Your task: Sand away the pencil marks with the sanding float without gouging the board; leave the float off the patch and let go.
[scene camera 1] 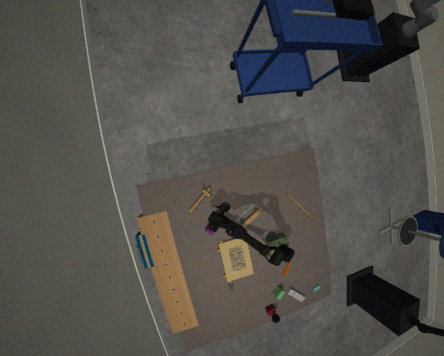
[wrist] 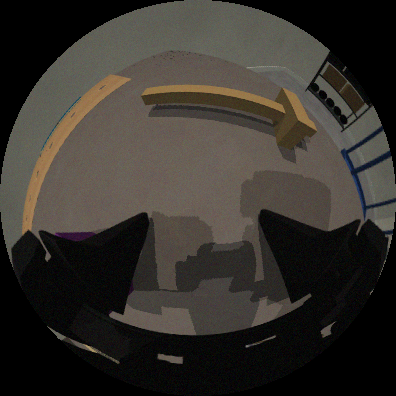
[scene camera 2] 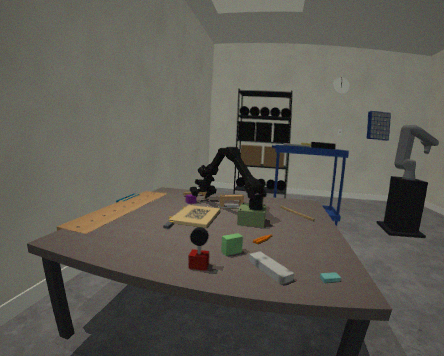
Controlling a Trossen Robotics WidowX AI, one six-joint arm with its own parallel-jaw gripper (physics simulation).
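Seen in the pictures: gripper, fingertip midpoint: (scene camera 1: 211,212) (wrist: 205,217) (scene camera 2: 199,198); arm's base, link origin: (scene camera 1: 282,249) (scene camera 2: 256,208).
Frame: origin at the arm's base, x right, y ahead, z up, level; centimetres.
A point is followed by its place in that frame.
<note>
The pale yellow board (scene camera 1: 246,274) @(z -6.4, x -15.6, y 26.7 cm) (scene camera 2: 180,218) @(z -6.3, x -13.5, y 36.5 cm) lies flat on the table, with a dark patch of scribbled pencil marks (scene camera 1: 237,258) @(z -6.4, x -1.5, y 31.6 cm) (scene camera 2: 198,214) @(z -6.3, x -3.2, y 30.5 cm) in its middle. The sanding float (scene camera 1: 252,217) @(z -0.8, x 27.5, y 19.0 cm) (scene camera 2: 231,199) @(z -3.0, x 24.9, y 19.2 cm), with a wooden handle over a grey plate, rests on the table off the board, behind it in scene camera 2. The arm partly covers it in scene camera 1. My gripper (scene camera 1: 214,216) @(z -7.6, x 34.5, y 44.3 cm) (scene camera 2: 202,193) @(z -7.6, x 34.5, y 44.3 cm) (wrist: 205,217) @(z -7.6, x 34.5, y 44.3 cm) is open and empty, pointing down low over the table, to the left of the float and beside a purple block. The float does not show in the wrist view.
The purple block (scene camera 1: 210,229) (scene camera 2: 190,199) @(z -5.3, x 21.5, y 45.9 cm) (wrist: 75,236) @(z -4.7, x 25.1, y 49.3 cm) is by one finger. A wooden T-shaped tool (scene camera 1: 199,201) @(z -5.1, x 43.4, y 51.2 cm) (wrist: 215,97) @(z -5.7, x 42.3, y 51.8 cm) lies beyond the gripper. A long holed plank (scene camera 1: 167,270) @(z -7.9, x 0.2, y 79.8 cm) (scene camera 2: 115,211) @(z -8.0, x -16.0, y 77.3 cm) lies left. A green block (scene camera 2: 232,244) @(z -3.9, x -39.4, y 2.9 cm) and orange object (scene camera 2: 262,239) @(z -7.1, x -23.0, y -6.7 cm) lie nearer scene camera 2.
</note>
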